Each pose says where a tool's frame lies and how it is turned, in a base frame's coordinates. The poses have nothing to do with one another.
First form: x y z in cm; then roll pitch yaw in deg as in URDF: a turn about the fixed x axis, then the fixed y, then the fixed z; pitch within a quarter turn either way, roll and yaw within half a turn.
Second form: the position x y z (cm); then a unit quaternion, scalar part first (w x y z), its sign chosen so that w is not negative. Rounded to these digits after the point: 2 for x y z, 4 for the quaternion.
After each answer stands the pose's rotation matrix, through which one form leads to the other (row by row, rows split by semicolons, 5 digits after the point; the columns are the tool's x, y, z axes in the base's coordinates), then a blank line. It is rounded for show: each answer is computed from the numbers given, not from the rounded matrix.
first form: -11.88 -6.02 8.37 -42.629 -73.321 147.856
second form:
-11.88 -6.02 8.37 0.4154 0.4538 -0.4342 0.6580
-0.24301 -0.94077 0.23643; 0.15270 -0.27780 -0.94842; 0.95793 -0.19438 0.21117

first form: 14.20 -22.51 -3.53 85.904 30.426 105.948
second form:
14.20 -22.51 -3.53 0.5681 0.2426 0.6406 0.4562
-0.23693 -0.20747 0.94912; 0.82910 0.46606 0.30884; -0.50643 0.86008 0.06159

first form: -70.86 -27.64 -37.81 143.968 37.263 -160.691
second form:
-70.86 -27.64 -37.81 0.2504 -0.2485 0.8718 0.3399
-0.75110 -0.60353 0.26759; -0.26316 0.64543 0.71705; -0.60547 0.46816 -0.64361

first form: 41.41 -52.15 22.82 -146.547 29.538 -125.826
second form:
41.41 -52.15 22.82 0.3441 -0.3563 0.8579 -0.1366
-0.50925 -0.51741 0.68772; -0.70542 0.70871 0.01084; -0.49300 -0.47961 -0.72590

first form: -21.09 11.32 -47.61 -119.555 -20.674 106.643
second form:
-21.09 11.32 -47.61 0.4201 -0.4353 -0.7357 0.3045
-0.26796 0.38464 -0.88332; 0.89641 0.43552 -0.08229; 0.35305 -0.81387 -0.46150

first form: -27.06 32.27 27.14 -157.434 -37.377 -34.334
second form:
-27.06 32.27 27.14 0.0843 -0.9061 0.2143 -0.3549
0.65620 -0.32847 0.67935; -0.44820 -0.89393 0.00071; 0.60706 -0.30495 -0.73382

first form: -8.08 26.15 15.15 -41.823 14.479 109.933
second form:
-8.08 26.15 15.15 0.4951 -0.2997 -0.2224 0.7846
-0.33009 -0.64372 -0.69040; 0.91023 -0.41079 -0.05218; -0.25003 -0.64565 0.72154

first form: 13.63 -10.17 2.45 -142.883 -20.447 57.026
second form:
13.63 -10.17 2.45 0.3555 -0.7928 -0.4950 0.0017
0.50997 0.78369 -0.35463; 0.78606 -0.25714 0.56212; 0.34934 -0.56543 -0.74717

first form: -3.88 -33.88 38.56 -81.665 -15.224 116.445
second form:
-3.88 -33.88 38.56 0.4686 -0.2561 -0.6037 0.5919
-0.42971 -0.24550 -0.86895; 0.86394 0.16808 -0.47472; 0.26259 -0.95471 0.13987

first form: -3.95 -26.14 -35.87 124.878 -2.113 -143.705
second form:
-3.95 -26.14 -35.87 0.1596 0.2680 -0.8449 -0.4345
-0.80543 -0.31411 -0.50261; -0.59154 0.47879 0.64872; 0.03687 0.81981 -0.57144

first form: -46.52 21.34 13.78 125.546 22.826 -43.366
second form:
-46.52 21.34 13.78 0.3517 0.8434 -0.2379 -0.3292
0.67005 -0.16973 -0.72265; -0.63288 -0.63937 -0.43665; -0.38793 0.74993 -0.53583

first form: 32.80 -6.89 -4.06 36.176 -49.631 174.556
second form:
32.80 -6.89 -4.06 0.0892 -0.4119 -0.2625 -0.8680
-0.64479 0.37111 0.66823; 0.06145 -0.84623 0.52926; 0.76189 0.38232 0.52283

